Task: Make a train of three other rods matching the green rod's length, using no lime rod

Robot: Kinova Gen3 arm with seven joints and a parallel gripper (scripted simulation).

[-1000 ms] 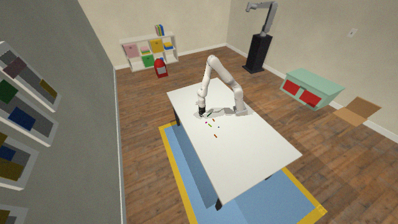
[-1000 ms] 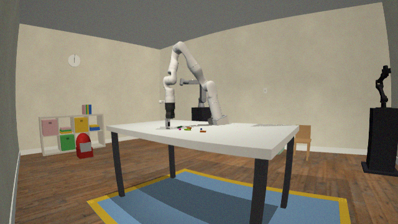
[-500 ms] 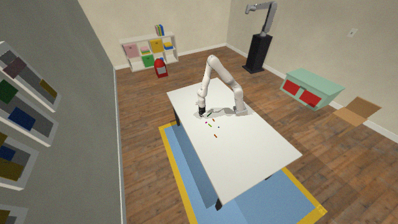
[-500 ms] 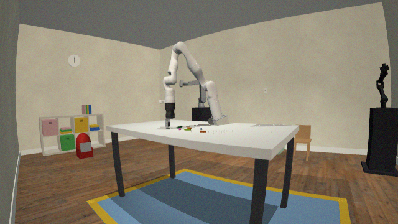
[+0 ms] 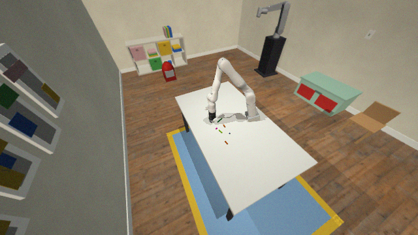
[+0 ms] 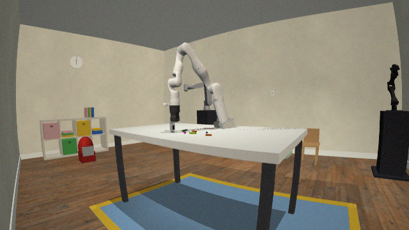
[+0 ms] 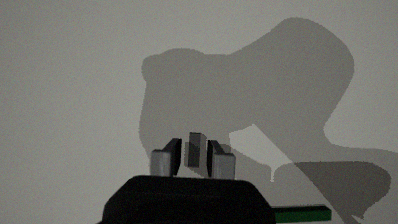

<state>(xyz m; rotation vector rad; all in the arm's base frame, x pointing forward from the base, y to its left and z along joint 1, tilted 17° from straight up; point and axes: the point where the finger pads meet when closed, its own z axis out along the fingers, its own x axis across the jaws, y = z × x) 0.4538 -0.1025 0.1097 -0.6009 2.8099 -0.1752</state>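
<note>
Right now my hand is 3 cm above the grey rod. Round my hand: green rod (11 cm behind, 3 cm below, 2 cm to the left); then lime rod (17 cm to the left, 5 cm behind, 3 cm below); then magenta rod (12 cm to the left, 3 cm below, 2 cm behind).
</note>
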